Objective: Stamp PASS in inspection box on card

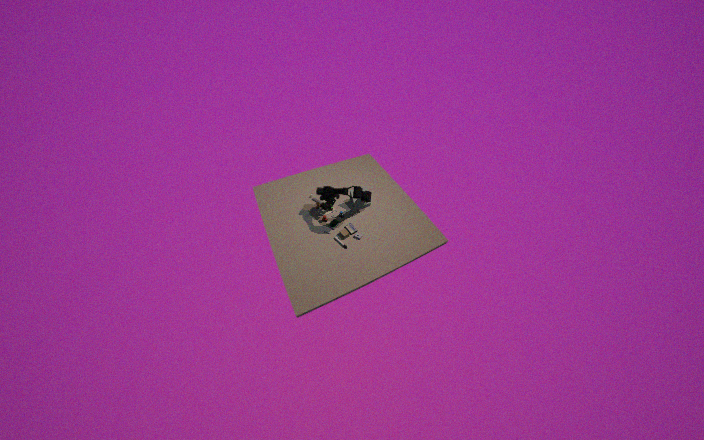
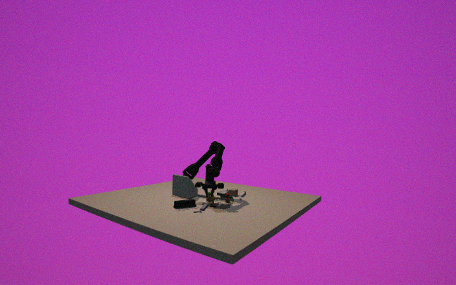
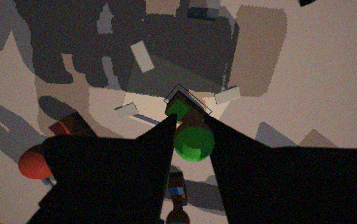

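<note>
My gripper tip is 3 cm above the white card and 1 cm short of it. Also, from my gripper tip: blue-knobbed stamp: 11 cm to the left, 5 cm behind, 1 cm below; yellow-knobbed stamp: 8 cm ahead, 7 cm to the right, 1 cm below; green-knobbed stamp: right at my gripper tip.
</note>
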